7 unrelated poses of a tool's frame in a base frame.
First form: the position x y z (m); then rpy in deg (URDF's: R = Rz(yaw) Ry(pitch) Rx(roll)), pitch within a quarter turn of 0, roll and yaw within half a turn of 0.
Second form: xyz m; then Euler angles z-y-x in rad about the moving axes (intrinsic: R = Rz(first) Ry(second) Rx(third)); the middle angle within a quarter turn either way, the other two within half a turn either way. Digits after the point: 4 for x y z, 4 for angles.
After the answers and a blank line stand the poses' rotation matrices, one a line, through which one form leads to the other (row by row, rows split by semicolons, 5 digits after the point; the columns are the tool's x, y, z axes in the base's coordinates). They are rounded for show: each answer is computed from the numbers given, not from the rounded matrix.
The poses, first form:
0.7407 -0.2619 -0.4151 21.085 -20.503 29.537
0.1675 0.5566 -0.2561 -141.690 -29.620 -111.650
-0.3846 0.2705 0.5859 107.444 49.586 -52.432
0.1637 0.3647 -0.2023 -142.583 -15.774 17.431
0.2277 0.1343 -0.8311 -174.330 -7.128 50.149
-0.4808 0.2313 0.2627 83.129 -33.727 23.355
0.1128 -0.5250 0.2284 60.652 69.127 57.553
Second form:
0.7407 -0.2619 -0.4151 0.5155 -0.3578 0.3680
0.1675 0.5566 -0.2561 -1.9487 -0.5170 -2.4730
-0.3846 0.2705 0.5859 -0.9151 0.8654 1.8753
0.1637 0.3647 -0.2023 0.3042 -0.2753 -2.4885
0.2277 0.1343 -0.8311 0.8753 -0.1244 -3.0426
-0.4808 0.2313 0.2627 0.4076 -0.5886 1.4509
0.1128 -0.5250 0.2284 1.0045 1.2065 1.0586

0.81492 -0.56961 -0.10698; 0.46176 0.74967 -0.47411; 0.35026 0.33696 0.87394
-0.32072 -0.84235 0.43310; -0.80800 0.00472 -0.58917; 0.49425 -0.53891 -0.68213
0.39527 0.20526 -0.89534; -0.51387 -0.75851 -0.40075; -0.76138 0.61849 -0.19434
0.91815 0.39551 0.02398; 0.28828 -0.70828 0.64439; 0.27184 -0.58473 -0.76432
0.63584 0.77181 0.00328; 0.76178 -0.62825 0.15811; 0.12409 -0.09804 -0.98742
0.76355 -0.55351 0.33260; 0.32971 -0.10870 -0.93781; 0.55524 0.82572 0.09950
0.19116 0.02337 0.98128; 0.30068 0.95026 -0.08120; -0.93437 0.31057 0.17463

